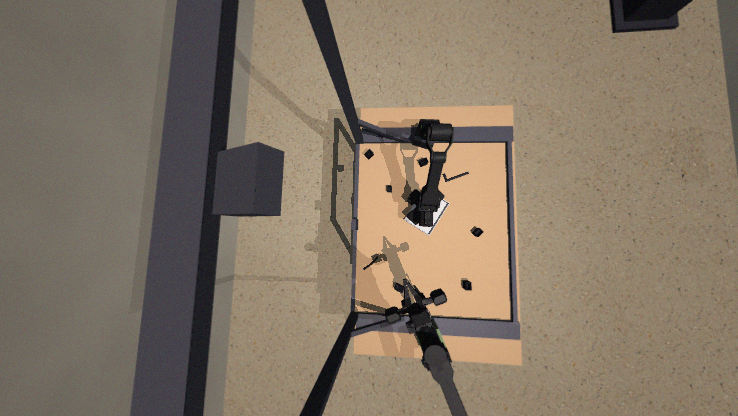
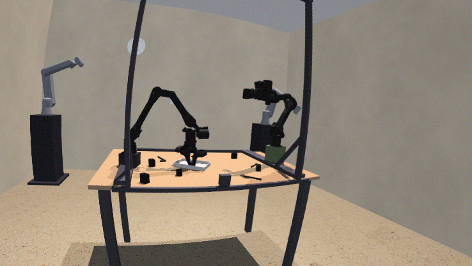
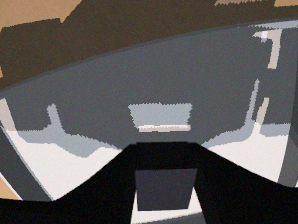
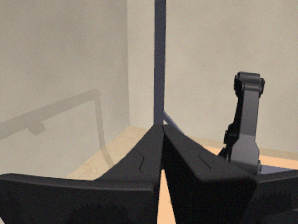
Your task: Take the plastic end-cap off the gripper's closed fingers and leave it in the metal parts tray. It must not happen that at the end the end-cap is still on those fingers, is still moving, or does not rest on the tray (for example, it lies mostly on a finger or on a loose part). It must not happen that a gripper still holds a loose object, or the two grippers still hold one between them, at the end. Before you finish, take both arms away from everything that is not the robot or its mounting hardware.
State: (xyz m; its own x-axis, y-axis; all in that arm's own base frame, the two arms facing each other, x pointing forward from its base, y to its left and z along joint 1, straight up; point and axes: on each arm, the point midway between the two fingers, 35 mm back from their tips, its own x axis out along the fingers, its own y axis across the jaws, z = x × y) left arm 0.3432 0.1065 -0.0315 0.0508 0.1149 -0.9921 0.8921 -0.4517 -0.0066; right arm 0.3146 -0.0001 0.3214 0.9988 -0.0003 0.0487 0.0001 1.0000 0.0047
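The plastic end-cap lies 1 cm ahead of my left hand, 1 cm to the right of it and 3 cm below it. Round my left hand: metal parts tray 1 cm ahead, 1 cm to the right, 3 cm below.
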